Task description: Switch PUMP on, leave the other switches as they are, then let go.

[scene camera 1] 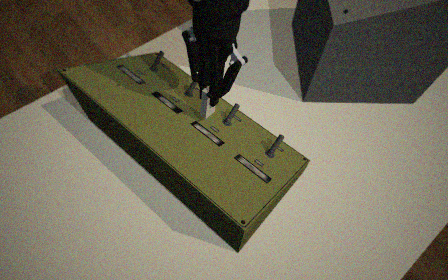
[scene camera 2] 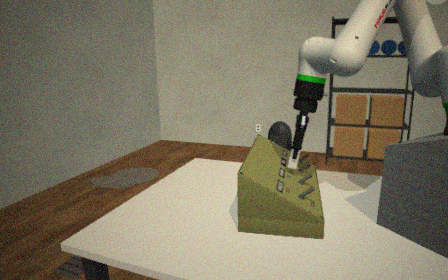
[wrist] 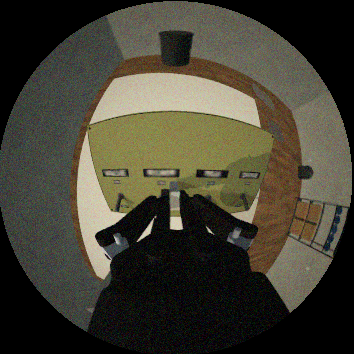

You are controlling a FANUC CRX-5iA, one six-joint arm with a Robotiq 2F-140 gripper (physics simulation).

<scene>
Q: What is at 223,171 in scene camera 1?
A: An olive sloped switch panel.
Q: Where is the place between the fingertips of the gripper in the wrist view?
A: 172,187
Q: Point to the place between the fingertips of the gripper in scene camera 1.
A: At 207,113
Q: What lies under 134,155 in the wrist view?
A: An olive sloped switch panel.
</scene>
